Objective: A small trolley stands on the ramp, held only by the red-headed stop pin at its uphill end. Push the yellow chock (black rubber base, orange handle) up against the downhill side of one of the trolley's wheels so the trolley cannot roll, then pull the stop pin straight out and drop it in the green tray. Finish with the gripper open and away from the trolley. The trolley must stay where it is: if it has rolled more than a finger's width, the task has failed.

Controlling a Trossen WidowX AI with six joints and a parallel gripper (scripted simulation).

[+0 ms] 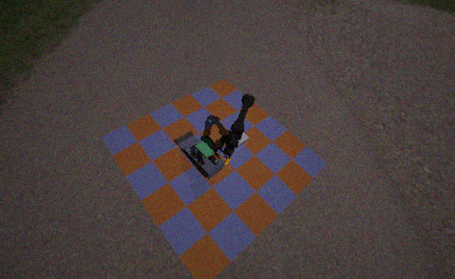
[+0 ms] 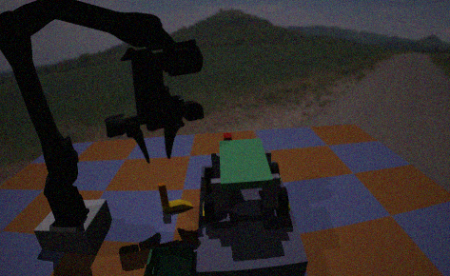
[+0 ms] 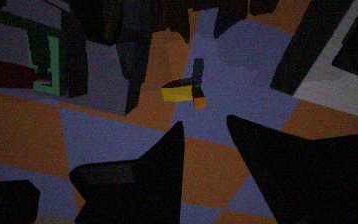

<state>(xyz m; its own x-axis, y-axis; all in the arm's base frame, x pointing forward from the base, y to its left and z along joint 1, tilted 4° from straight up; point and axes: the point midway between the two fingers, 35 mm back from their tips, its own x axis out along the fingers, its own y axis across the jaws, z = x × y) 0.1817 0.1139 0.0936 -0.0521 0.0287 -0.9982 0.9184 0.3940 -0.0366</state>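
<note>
Now: gripper tip 100 mm above the yellow chock, 20 mm short of it and 10 mm to the right of it. Round my gripper tip: trolley 160 mm ahead, 100 mm to the right, 10 mm below; then grey ramp 160 mm ahead, 110 mm to the right, 70 mm below; then red-headed stop pin 140 mm ahead, 10 mm to the right, 10 mm above.
</note>
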